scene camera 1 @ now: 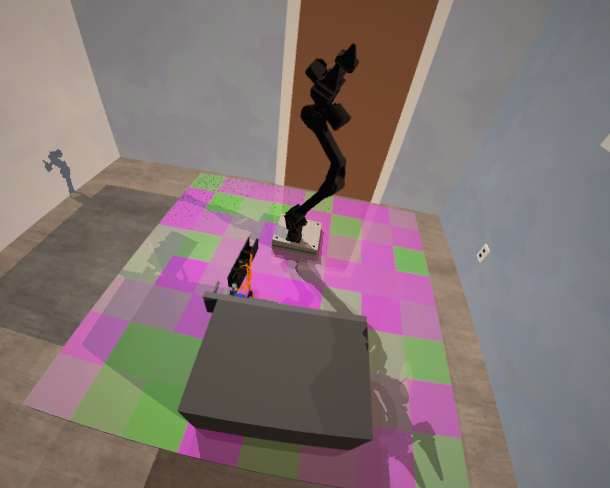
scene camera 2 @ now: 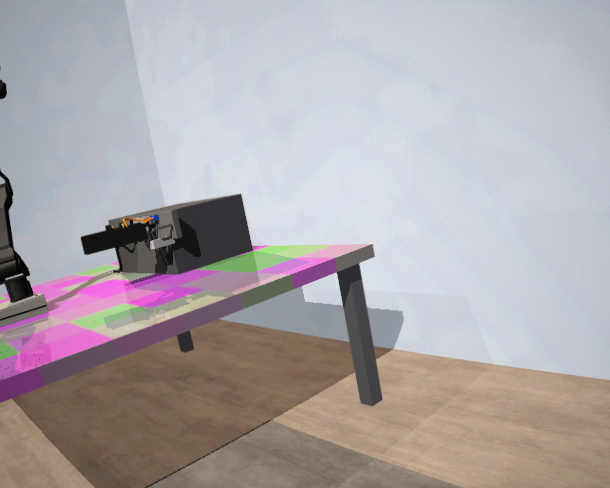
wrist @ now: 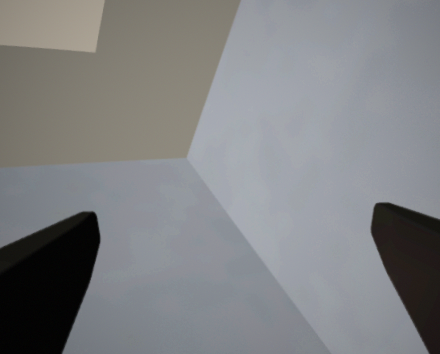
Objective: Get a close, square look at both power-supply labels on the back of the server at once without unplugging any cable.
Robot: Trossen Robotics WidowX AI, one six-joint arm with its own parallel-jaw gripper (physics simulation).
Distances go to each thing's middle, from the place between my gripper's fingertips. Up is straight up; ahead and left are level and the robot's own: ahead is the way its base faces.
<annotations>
I see the dark bracket (scene camera 2: 110,238) 23 cm ahead of my hand, 21 cm to the right of it and 62 cm below it.
</annotations>
